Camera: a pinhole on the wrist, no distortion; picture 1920 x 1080 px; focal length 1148.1 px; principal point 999.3 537.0 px. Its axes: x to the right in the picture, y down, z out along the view. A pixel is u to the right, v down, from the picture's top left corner.
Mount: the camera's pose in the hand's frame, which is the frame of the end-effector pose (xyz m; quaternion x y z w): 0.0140 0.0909 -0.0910 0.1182 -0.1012 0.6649 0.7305
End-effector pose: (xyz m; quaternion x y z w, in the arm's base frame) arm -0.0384 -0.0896 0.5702 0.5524 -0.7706 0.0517 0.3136
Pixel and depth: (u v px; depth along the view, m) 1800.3 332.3 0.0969
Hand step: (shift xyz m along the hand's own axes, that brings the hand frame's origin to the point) 0.0385 0.1237 0.0212
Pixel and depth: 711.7 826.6 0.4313
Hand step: -0.1006 -0.1345 0.2906
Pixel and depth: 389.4 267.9 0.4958
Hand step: 0.1092 -0.3212 0.2960
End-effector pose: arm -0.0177 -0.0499 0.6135 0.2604 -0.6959 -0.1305 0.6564
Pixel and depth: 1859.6 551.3 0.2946
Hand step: 0.0341 0.2099 0.2568
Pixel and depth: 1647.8 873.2 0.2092
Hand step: -0.0338 0.1440 0.1465
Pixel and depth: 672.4 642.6 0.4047
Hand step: -0.0303 -0.1394 0.2604
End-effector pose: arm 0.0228 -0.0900 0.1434 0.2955 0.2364 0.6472 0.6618
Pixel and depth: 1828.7 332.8 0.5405
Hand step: 0.1519 0.2864 0.5388
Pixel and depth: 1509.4 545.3 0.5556
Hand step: 0.0387 0.1544 0.5131
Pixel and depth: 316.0 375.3 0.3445
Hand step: 0.0460 -0.2135 0.1724
